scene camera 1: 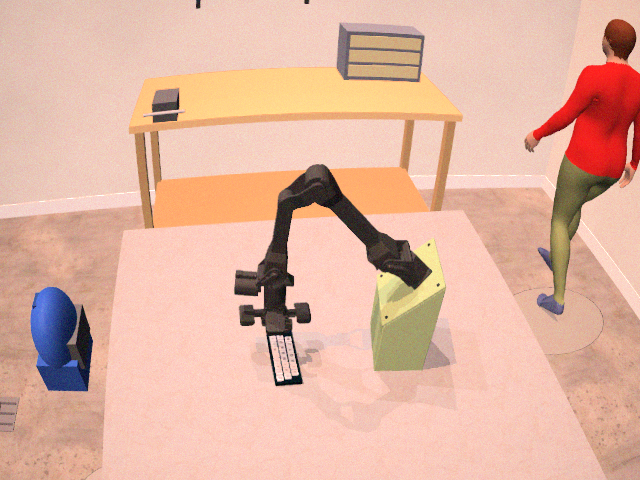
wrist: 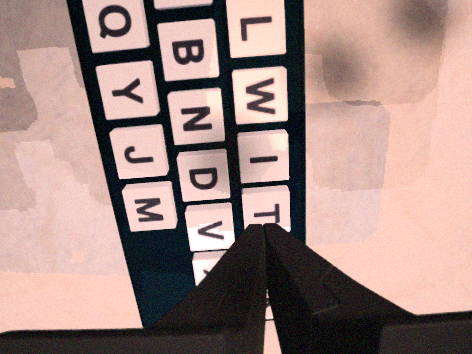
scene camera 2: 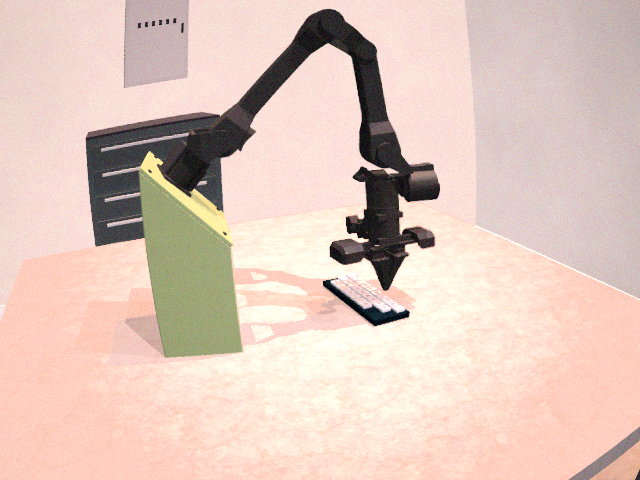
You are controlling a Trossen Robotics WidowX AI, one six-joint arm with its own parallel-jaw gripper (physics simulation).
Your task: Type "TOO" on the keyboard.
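Frame: origin at the arm's base, x ahead, y left, z up, level; centimetres.
Seen in the pictures: gripper, fingertip midpoint: (wrist: 262, 236) (scene camera 2: 385, 290); arm's base, origin of the base link: (scene camera 1: 418, 275) (scene camera 2: 172, 180).
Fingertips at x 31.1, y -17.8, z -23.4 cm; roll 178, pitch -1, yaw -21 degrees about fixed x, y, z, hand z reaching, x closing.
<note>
Pixels of each thing's middle, then the offset from my fingertips to it. Level surfaces: height alone.
- dark keyboard, body centre: (wrist: 193, 65) (scene camera 2: 364, 297) (scene camera 1: 283, 353) dx -0.1, dy +5.3, dz -2.8 cm
- table, its level: dz -3.7 cm
- T key, body centre: (wrist: 265, 210) dx +0.2, dy -0.3, dz -2.2 cm
- I key, body centre: (wrist: 263, 156) dx +0.9, dy +1.6, dz -2.2 cm
- V key, body centre: (wrist: 210, 227) dx -1.9, dy -0.1, dz -2.2 cm
A dark keyboard (scene camera 1: 287, 382) (scene camera 2: 375, 320) (wrist: 162, 280) with white letter keys lies flat on the table (scene camera 1: 196, 423) (scene camera 2: 361, 413). My gripper (scene camera 2: 385, 287) (wrist: 262, 236) is shut and empty, pointing down over the keyboard. In the wrist view its tips overlap the lower part of the T key (wrist: 266, 204), in the right-hand row. Whether they touch that key I cannot tell. The I key (wrist: 263, 156) is above the T key in that view, and the V key (wrist: 210, 227) is to its left. The fingers hide keys at the bottom. The O key does not show in the wrist view.
A green pedestal (scene camera 1: 400, 335) (scene camera 2: 193, 289) carries the arm and stands on the table beside the keyboard. A wooden workbench (scene camera 1: 294, 95) is behind the table. A person in red (scene camera 1: 602, 121) is at the right, and a blue object (scene camera 1: 54, 328) is at the left.
</note>
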